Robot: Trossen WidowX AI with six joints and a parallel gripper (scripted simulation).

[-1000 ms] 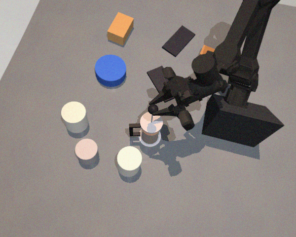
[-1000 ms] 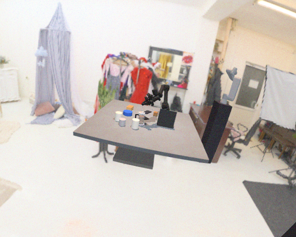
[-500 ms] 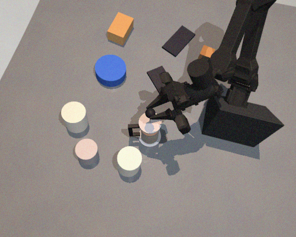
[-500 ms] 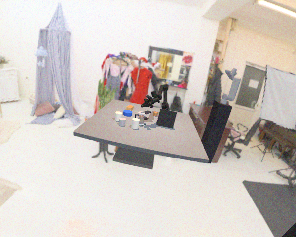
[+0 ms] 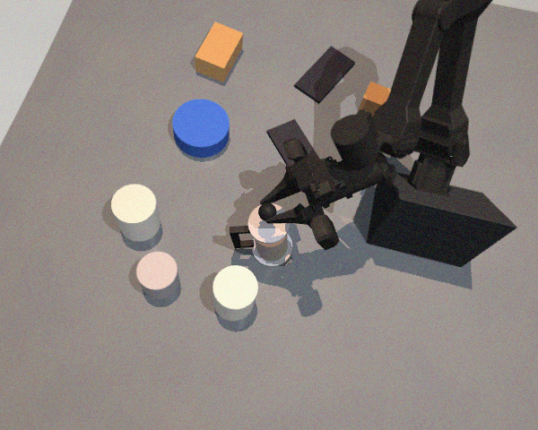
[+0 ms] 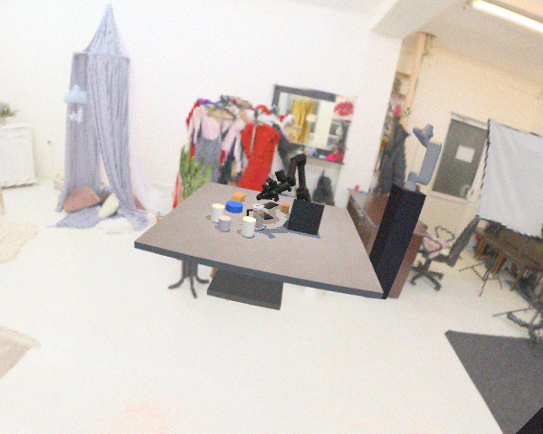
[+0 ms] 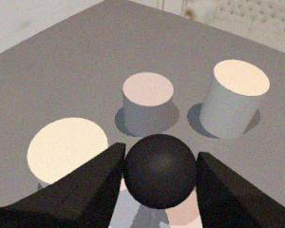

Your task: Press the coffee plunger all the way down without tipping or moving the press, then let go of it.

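Now: gripper tip 1 cm to the left of the coffee press and 10 cm above it. Round my gripper tip: blue cylinder (16 cm ahead, 26 cm to the right, 18 cm below).
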